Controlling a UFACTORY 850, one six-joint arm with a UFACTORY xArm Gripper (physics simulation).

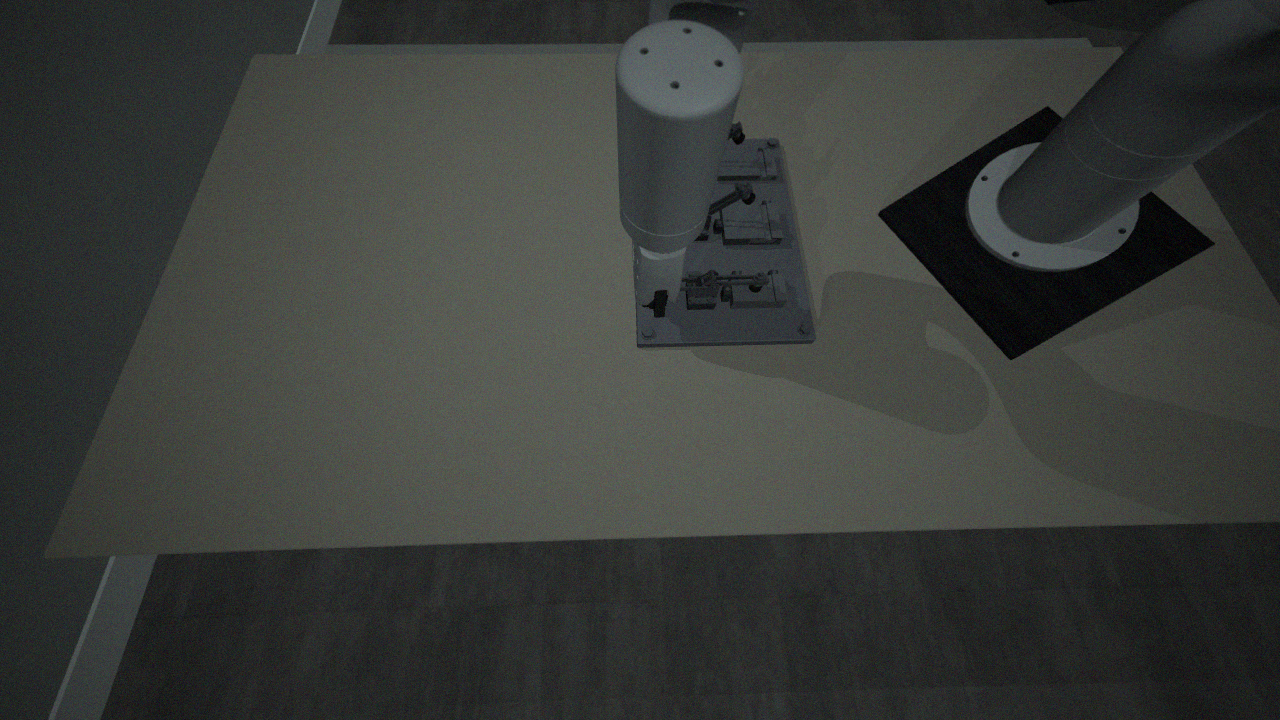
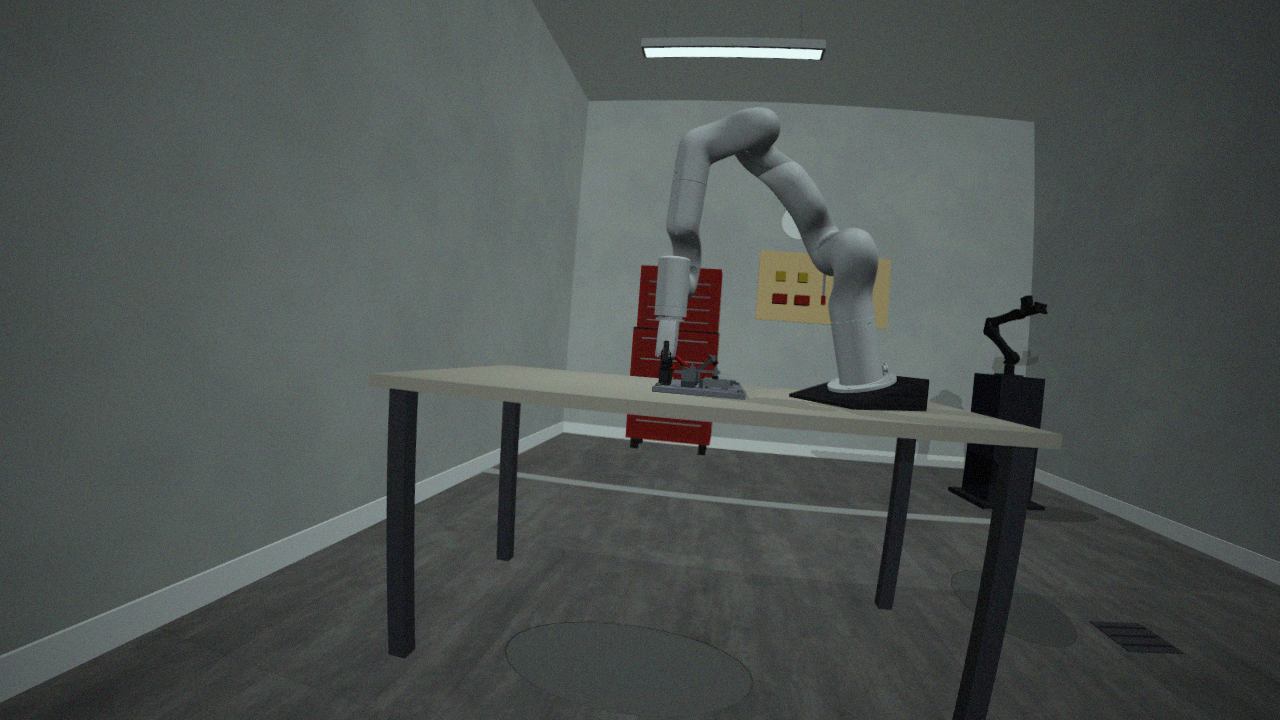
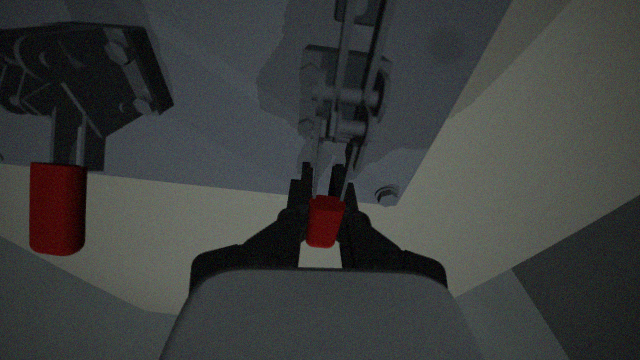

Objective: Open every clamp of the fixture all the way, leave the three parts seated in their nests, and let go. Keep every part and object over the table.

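The fixture plate [image 1: 725, 329] [image 2: 698, 392] [image 3: 215, 135] lies on the table. My gripper [image 1: 660, 309] [image 2: 665, 379] [image 3: 321, 178] is shut on the near clamp's handle; its red grip [image 3: 325, 222] shows between the fingers. The near clamp's arm [image 1: 720, 280] lies low and about level, its tip over the near part [image 1: 771, 295]. The middle clamp's arm [image 1: 726, 198] is raised at a slant beside the middle part [image 1: 751, 234]. The far clamp's tip [image 1: 736, 133] shows by the far part [image 1: 747, 168]; the rest is hidden behind my arm. Another red handle [image 3: 57, 210] stands to the left. The parts appear seated.
The wooden table [image 1: 402, 358] [image 2: 537, 383] carries the fixture and my black base plate [image 1: 1011, 331] [image 2: 908, 394], right of the fixture. A red tool cabinet [image 2: 671, 429] stands behind the table. Another small black arm [image 2: 1002, 335] stands on a black pedestal at the right.
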